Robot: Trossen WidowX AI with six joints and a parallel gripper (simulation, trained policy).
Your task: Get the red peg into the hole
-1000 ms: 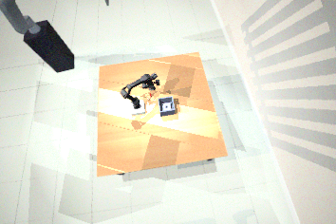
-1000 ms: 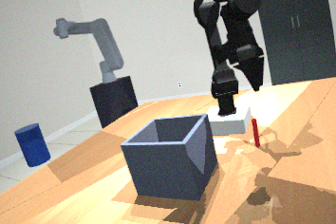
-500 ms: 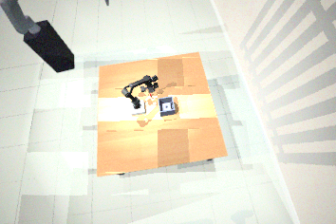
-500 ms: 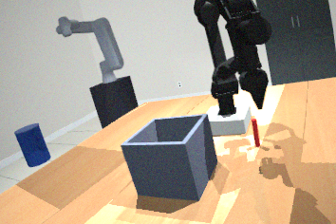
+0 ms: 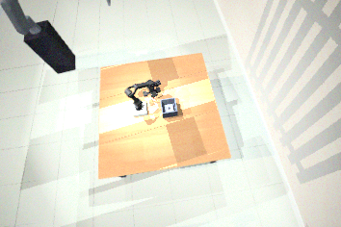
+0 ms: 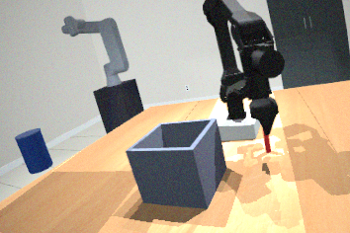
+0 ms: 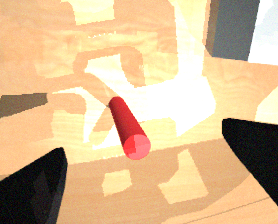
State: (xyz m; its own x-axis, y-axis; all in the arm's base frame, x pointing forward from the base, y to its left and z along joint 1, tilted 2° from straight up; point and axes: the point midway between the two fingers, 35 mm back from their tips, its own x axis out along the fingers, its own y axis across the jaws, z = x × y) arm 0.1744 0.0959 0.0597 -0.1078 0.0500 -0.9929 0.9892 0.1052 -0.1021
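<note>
Right now my gripper tip is 10 mm short of the red peg and 30 mm above it. From my gripper tip the other things lie so: plate 140 mm ahead, 190 mm to the right, 30 mm below.
</note>
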